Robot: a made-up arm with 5 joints. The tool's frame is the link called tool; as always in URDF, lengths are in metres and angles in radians. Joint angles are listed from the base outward. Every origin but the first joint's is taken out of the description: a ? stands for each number. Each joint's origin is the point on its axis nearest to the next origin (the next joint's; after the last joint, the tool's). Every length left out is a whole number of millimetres.
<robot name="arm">
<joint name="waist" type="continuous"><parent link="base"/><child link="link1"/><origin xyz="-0.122 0.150 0.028" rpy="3.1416 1.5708 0.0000"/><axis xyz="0 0 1"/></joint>
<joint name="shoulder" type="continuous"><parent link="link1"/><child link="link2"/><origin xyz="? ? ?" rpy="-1.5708 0.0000 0.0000"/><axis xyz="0 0 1"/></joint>
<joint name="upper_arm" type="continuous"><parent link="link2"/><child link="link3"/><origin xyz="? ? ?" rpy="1.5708 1.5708 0.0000"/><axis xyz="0 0 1"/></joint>
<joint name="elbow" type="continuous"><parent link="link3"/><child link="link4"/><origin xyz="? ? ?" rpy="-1.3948 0.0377 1.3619"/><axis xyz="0 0 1"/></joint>
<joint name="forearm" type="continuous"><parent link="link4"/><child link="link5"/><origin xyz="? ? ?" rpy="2.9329 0.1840 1.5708"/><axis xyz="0 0 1"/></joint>
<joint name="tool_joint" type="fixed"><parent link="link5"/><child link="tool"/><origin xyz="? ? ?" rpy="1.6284 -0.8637 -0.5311"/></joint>
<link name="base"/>
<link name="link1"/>
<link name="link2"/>
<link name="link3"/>
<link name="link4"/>
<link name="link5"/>
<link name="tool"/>
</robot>
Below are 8 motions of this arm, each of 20 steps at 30 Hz.
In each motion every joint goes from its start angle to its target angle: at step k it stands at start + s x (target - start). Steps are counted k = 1, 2, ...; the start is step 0. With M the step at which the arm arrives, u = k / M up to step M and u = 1 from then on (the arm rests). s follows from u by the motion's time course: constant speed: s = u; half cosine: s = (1 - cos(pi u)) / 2; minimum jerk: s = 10 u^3 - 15 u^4 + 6 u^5.
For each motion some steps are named. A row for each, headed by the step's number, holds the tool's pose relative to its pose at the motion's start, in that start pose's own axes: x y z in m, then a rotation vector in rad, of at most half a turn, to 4 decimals.
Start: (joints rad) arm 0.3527 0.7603 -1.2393 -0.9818 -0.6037
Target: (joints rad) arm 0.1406 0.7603 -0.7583 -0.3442 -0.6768
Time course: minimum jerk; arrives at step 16
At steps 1, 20:
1: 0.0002 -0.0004 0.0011 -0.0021 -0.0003 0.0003
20: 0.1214 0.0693 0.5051 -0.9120 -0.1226 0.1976

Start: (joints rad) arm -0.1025 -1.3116 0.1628 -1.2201 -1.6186
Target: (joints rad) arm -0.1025 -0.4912 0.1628 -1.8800 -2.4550
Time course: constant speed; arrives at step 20
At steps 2, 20:
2: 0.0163 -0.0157 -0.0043 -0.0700 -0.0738 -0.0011
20: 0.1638 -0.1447 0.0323 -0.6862 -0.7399 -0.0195

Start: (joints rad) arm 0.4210 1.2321 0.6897 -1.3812 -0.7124
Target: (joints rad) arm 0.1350 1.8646 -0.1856 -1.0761 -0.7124
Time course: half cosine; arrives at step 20
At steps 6, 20:
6: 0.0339 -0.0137 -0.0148 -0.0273 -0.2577 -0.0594
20: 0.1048 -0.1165 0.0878 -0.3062 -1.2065 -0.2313

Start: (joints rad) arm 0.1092 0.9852 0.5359 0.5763 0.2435
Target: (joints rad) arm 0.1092 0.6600 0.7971 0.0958 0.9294
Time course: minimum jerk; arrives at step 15
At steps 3, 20:
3: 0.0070 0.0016 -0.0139 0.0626 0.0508 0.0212
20: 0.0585 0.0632 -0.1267 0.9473 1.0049 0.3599

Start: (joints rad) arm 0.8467 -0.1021 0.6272 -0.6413 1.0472
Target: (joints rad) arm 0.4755 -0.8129 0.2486 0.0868 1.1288
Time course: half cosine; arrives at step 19
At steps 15, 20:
15: 0.1389 -0.0812 -0.0730 0.0688 -0.1016 0.5657
20: 0.1526 -0.0875 -0.0869 0.0933 -0.1190 0.6203

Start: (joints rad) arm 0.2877 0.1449 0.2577 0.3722 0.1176
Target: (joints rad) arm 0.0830 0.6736 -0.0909 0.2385 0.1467
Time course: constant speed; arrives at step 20
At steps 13, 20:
13: -0.1379 0.0729 -0.1070 -0.0096 -0.3170 -0.3071
20: -0.1739 0.1145 -0.1812 -0.0191 -0.5052 -0.4432

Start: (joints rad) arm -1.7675 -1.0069 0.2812 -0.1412 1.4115
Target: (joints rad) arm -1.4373 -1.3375 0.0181 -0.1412 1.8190
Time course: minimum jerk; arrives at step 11
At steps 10, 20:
10: -0.0981 0.0942 -0.1283 0.7715 0.2661 0.0144
20: -0.0987 0.0951 -0.1290 0.7767 0.2672 0.0150

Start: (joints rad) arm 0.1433 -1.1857 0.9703 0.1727 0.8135
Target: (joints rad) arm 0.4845 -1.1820 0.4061 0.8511 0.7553
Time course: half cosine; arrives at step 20
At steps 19, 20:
19: -0.2027 0.1522 -0.1244 -0.1689 -0.4877 -0.4693
20: -0.2038 0.1539 -0.1252 -0.1705 -0.4900 -0.4732

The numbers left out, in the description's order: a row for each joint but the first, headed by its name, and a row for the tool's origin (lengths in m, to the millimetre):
shoulder: -0.002 0.028 0.000
upper_arm: 0.164 -0.145 0.000
elbow: -0.368 0.020 0.000
forearm: -0.356 0.234 0.000
tool: 0.164 0.139 0.000

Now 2 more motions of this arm.
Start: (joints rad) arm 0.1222 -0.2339 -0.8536 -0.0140 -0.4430
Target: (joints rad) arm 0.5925 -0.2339 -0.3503 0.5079 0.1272
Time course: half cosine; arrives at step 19
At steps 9, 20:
9: 0.2145 0.0019 0.2430 -0.2310 0.2692 0.3310
20: 0.4599 0.1812 0.4339 -0.5341 0.5754 0.6842

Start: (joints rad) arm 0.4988 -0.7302 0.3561 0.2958 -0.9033
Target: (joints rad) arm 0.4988 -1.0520 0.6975 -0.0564 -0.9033
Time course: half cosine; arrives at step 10
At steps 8, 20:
8: 0.0666 0.2013 -0.2371 0.5651 0.1937 0.2534
20: 0.0683 0.2292 -0.2537 0.6226 0.2145 0.2822

